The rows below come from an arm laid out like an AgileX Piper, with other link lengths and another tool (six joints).
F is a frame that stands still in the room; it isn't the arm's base.
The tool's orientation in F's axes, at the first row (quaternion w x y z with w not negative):
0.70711 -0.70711 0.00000 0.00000
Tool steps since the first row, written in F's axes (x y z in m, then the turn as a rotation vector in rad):
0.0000 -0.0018 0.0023 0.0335 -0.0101 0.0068
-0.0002 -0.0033 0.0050 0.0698 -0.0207 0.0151
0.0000 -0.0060 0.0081 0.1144 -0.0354 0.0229
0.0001 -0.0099 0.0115 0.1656 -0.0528 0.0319
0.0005 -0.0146 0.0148 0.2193 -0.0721 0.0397
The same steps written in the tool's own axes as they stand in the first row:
0.0000 -0.0023 -0.0018 0.0335 -0.0068 -0.0101
-0.0002 -0.0050 -0.0033 0.0698 -0.0151 -0.0207
0.0000 -0.0081 -0.0060 0.1144 -0.0229 -0.0354
0.0001 -0.0115 -0.0099 0.1656 -0.0319 -0.0528
0.0005 -0.0148 -0.0146 0.2193 -0.0397 -0.0721

